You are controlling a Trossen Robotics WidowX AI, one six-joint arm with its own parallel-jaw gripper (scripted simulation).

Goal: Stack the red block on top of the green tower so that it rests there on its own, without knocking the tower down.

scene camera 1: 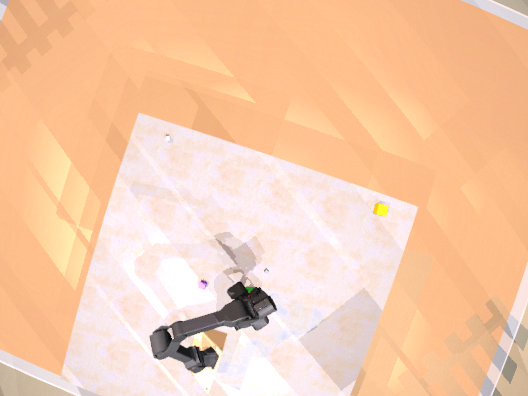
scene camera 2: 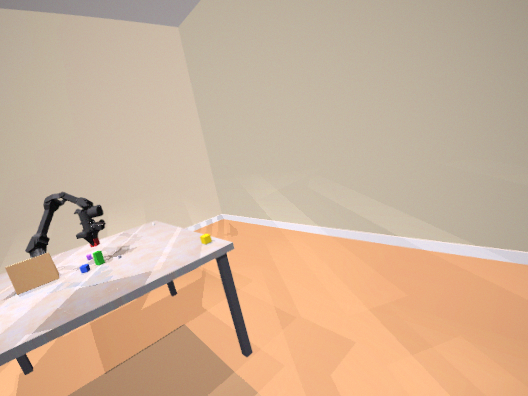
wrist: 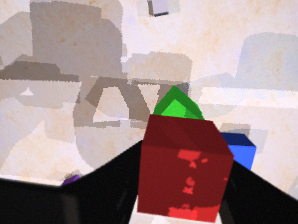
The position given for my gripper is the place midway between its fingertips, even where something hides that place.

Note:
My gripper [wrist: 177, 151] carries a red block [wrist: 185, 163]. I also see a blue block [wrist: 240, 145].

